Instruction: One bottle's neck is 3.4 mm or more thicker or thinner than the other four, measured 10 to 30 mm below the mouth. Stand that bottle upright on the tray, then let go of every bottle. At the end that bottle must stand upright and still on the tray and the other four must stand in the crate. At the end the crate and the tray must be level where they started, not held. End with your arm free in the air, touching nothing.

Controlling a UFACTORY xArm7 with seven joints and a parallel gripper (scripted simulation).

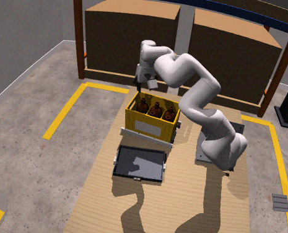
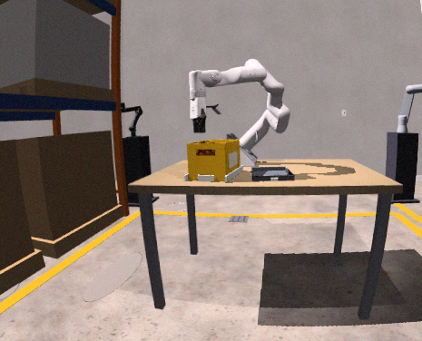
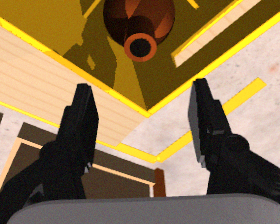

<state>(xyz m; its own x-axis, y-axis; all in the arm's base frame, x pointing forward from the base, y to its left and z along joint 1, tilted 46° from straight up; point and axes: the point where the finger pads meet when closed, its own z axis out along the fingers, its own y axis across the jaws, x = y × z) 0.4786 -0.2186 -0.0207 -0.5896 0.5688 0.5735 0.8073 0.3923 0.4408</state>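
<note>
The yellow crate is 80 mm behind my hand, 60 mm to the left of it and 160 mm below it. Also, from my hand: dark grey tray: 70 mm behind, 340 mm to the left, 230 mm below.
</note>
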